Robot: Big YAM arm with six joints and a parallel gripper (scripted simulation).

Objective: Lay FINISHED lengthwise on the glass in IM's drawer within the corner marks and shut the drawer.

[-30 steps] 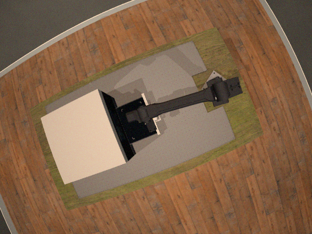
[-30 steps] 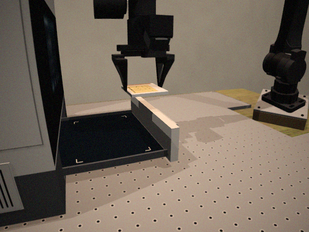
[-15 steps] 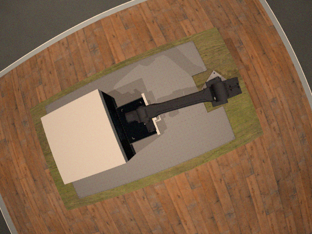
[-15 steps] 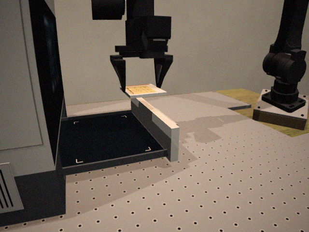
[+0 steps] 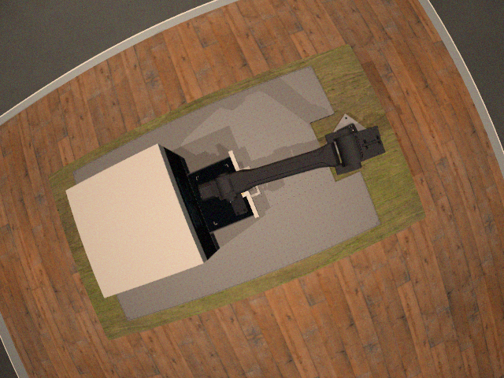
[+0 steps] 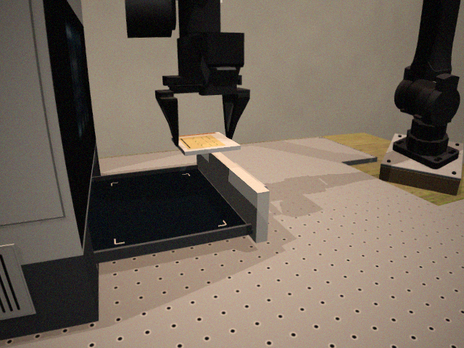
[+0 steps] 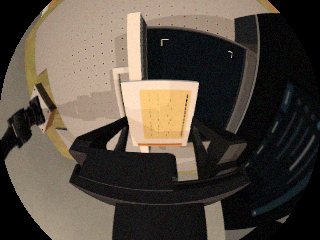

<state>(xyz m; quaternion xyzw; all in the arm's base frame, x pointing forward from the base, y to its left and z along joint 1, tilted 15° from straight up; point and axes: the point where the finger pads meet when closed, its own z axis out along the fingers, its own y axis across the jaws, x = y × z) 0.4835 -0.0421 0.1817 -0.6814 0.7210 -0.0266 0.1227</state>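
The imager drawer lies 80 mm ahead of my hand and 80 mm below it. From my hand the other things lie so: cassette 10 mm to the right, 10 mm below.
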